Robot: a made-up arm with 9 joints. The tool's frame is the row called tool.
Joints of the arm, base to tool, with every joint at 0 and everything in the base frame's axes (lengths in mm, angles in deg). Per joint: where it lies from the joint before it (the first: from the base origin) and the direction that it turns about. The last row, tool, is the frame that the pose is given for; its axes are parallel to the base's.
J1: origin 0 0 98.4 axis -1 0 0
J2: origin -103.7 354.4 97.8 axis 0 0 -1
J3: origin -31.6 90 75.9 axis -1 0 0
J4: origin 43.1 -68.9 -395.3 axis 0 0 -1
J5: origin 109.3 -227.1 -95.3 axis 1 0 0
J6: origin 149.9 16.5 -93.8 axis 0 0 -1
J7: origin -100.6 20.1 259.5 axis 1 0 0
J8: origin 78.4 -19.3 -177.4 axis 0 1 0
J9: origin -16.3 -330.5 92.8 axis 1 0 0
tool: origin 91.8 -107.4 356
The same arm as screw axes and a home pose.
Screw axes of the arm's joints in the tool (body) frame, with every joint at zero. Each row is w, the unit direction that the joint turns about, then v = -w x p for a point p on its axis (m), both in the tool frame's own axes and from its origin. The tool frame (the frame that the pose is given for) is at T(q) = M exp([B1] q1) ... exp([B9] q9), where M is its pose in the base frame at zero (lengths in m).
B1 = (-1, 0, 0, 0, 0.1202, 0.2722)
B2 = (0, 0, -1, -0.6266, -0.324, 0)
B3 = (-1, 0, 0, 0, -0.0535, 0.7166)
B4 = (0, 0, -1, -0.6477, -0.3125, 0)
B5 = (1, 0, 0, 0, -0.4371, -0.4206)
B6 = (0, 0, -1, -0.4371, -0.0533, 0)
B7 = (1, 0, 0, 0, -0.2714, -0.4572)
B8 = (0, 1, 0, 0.4488, 0, -0.0755)
B9 = (1, 0, 0, 0, -0.356, -0.1074)
M: xyz 0.2203 -0.2722 0.2186 (m) quaternion w x y z 1 0 0 0

